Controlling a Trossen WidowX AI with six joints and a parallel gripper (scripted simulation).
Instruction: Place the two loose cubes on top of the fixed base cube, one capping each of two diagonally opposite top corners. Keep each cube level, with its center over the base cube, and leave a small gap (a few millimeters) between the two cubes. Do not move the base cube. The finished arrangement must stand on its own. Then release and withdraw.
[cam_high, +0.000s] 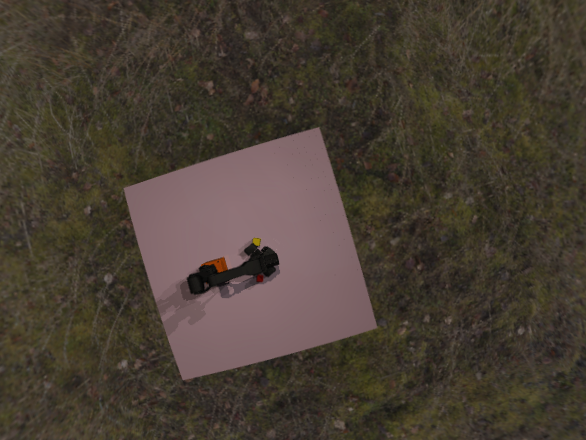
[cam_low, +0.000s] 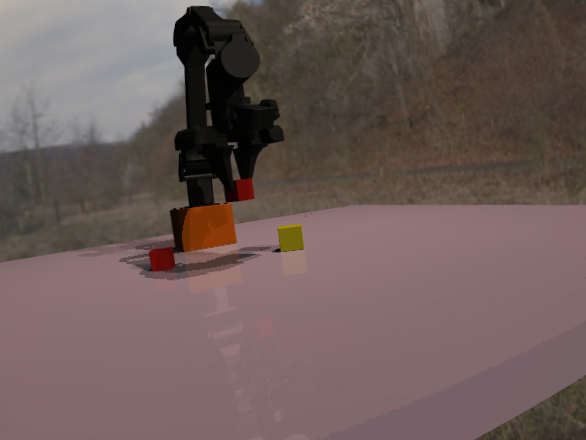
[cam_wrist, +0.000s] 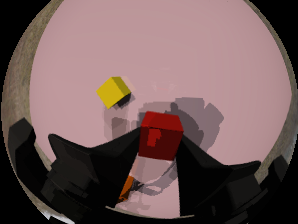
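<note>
The yellow cube is 10 mm behind my gripper tip, 90 mm to the left of it and 90 mm below it. The rest, counted from my gripper tip: red cube (right at my gripper tip).
</note>
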